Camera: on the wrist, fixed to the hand. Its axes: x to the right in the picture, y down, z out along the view.
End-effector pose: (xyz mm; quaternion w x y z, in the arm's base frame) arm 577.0 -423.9 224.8 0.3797 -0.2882 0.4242 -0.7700
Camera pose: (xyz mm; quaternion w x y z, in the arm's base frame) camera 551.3 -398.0 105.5 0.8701 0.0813 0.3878 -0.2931
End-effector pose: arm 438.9 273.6 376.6 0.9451 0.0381 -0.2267 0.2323
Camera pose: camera 418.1 356.5 285.7 0.4740 -0.0144 -0.2306 0.8497
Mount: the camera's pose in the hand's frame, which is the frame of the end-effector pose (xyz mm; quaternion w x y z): -22.0 86.2 -87.5 0.6971 0.1074 -0.0748 0.7050
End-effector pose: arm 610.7 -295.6 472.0 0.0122 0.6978 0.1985 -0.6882
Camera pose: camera 720.2 -355.3 475.8 0.4335 0.5762 -0.4284 -0.5446
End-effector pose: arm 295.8 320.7 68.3 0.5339 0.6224 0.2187 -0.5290
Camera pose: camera 397.5 376.7 113.9 0.6946 0.6058 -0.3830 -0.0624
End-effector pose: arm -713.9 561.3 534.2 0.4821 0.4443 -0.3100 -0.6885
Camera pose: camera -597.6 552.5 578.7 0.7505 0.0914 -0.6393 -0.1400
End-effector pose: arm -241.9 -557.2 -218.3 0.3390 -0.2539 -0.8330 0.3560
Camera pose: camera -146.9 -481.7 -247.5 0.0497 0.7012 0.3888 -0.5956
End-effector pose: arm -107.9 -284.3 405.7 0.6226 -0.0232 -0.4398 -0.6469
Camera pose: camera 13.5 -305.4 386.0 0.8596 -0.3077 -0.4062 0.0369
